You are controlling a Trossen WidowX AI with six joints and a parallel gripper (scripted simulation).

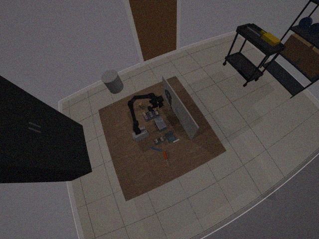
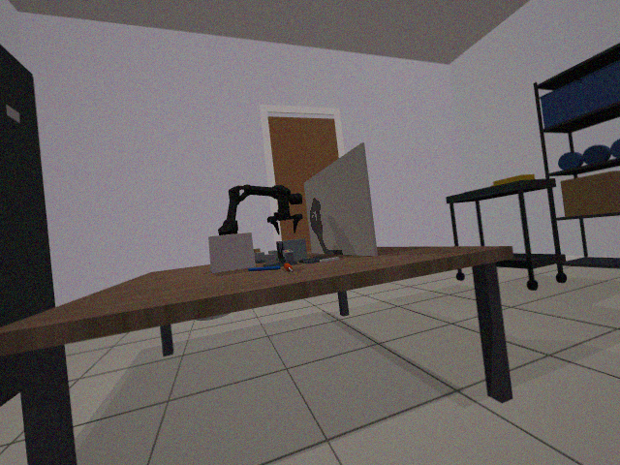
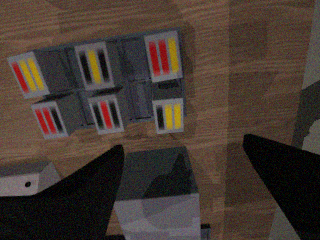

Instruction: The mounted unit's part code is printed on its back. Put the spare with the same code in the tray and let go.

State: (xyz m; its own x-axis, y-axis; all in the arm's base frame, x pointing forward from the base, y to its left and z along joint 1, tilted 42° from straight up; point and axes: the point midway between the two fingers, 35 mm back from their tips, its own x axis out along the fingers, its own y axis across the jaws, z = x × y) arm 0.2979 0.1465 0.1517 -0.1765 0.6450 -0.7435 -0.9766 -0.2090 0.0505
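My gripper tip is now 9 cm above the grey spare block, 1 cm to the left of it and 1 cm past it. From my gripper tip the other things lie so: grey panel 23 cm ahead, 13 cm to the right, 9 cm above; blue pen 44 cm to the right, 15 cm behind, 13 cm below; grey tray 35 cm to the right, 13 cm below, 6 cm ahead.
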